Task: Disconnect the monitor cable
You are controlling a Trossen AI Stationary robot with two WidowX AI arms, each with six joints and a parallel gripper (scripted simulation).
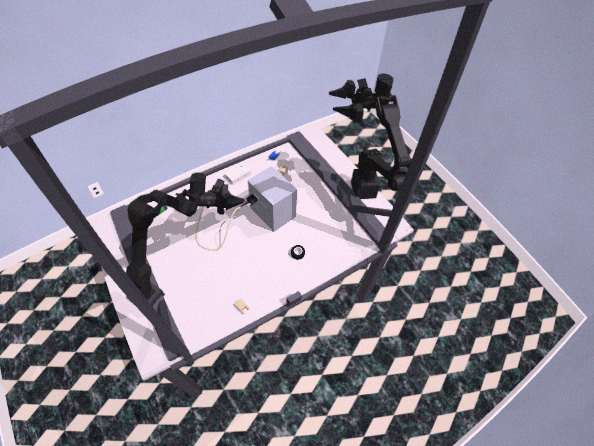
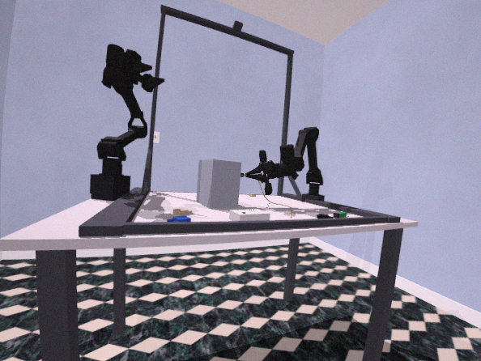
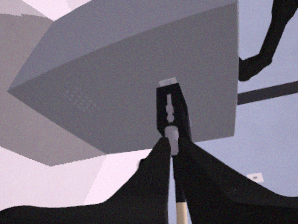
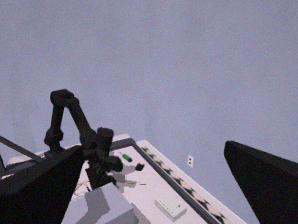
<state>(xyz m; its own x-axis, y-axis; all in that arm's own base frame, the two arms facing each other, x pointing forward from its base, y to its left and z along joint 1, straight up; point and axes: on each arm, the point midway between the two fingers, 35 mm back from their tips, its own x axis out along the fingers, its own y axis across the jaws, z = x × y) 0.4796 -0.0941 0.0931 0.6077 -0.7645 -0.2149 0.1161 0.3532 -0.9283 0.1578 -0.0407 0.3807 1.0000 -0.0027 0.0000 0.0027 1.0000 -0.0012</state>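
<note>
Now: left hand 14 cm to the left of the grey box, 5 cm above it and 3 cm past it.
</note>
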